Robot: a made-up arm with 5 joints.
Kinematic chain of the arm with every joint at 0, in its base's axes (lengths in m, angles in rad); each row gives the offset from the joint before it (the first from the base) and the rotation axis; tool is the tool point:
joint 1: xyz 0 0 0.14 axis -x
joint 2: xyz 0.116 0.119 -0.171 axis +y
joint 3: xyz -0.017 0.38 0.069 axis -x
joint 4: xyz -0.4 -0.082 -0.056 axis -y
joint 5: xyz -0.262 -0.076 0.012 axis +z
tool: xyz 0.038 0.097 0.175
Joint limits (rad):
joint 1: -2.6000..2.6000
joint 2: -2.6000..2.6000
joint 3: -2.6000..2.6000
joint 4: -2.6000..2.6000
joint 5: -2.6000..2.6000
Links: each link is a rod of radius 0.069 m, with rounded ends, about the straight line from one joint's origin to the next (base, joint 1, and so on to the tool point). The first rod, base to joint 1, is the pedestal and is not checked.
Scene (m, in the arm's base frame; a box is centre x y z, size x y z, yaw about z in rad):
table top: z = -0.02
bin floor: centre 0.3 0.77 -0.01 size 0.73 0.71 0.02 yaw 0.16
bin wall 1: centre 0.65 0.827 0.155 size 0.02 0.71 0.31 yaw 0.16
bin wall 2: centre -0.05 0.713 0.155 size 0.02 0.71 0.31 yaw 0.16
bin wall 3: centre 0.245 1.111 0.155 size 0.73 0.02 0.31 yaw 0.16
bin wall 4: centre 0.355 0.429 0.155 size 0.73 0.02 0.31 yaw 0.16
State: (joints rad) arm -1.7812 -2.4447 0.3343 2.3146 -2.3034
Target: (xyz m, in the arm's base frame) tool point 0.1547 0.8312 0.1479
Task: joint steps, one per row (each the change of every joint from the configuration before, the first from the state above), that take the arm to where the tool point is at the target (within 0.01 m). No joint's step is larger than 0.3 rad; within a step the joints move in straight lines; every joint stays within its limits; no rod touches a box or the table.
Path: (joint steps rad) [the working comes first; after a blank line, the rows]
Joints at the target: -1.3910 -1.8189 0.9119 1.4146 -2.2977
Straight joint move there: touches bin wall 4.

1: -0.2729 0.0277 0.0167 -0.1420 0.0984
2: -0.2730 0.0276 0.0168 -0.1419 0.0983
3: -0.2729 0.0277 0.0167 -0.1420 0.0984
4: 0.2418 0.1086 0.1055 -0.0948 -0.0579
5: 0.2418 0.1085 0.1054 -0.0948 -0.0578
6: 0.2418 0.1086 0.1055 -0.0949 -0.0579
7: 0.2418 0.1085 0.1055 -0.0948 -0.0579
8: 0.2418 0.1086 0.1055 -0.0948 -0.0579

